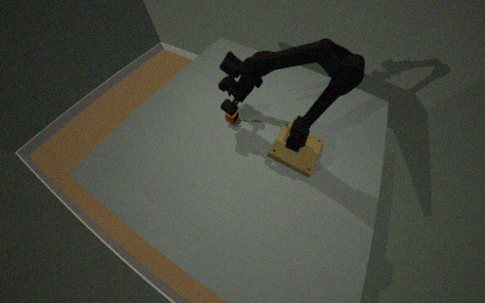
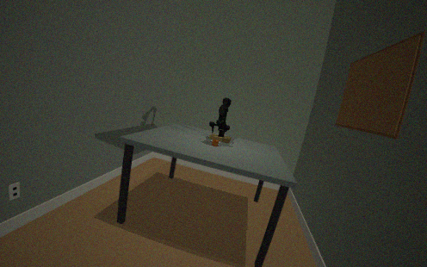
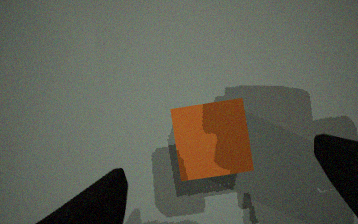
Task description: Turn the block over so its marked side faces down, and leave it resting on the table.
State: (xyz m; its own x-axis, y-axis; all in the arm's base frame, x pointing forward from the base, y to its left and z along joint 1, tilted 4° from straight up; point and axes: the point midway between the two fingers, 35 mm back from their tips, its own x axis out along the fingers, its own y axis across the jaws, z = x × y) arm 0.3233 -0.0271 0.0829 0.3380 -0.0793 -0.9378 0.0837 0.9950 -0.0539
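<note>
Now: the block 8 cm below my gripper tip and 1 cm behind it.
</note>
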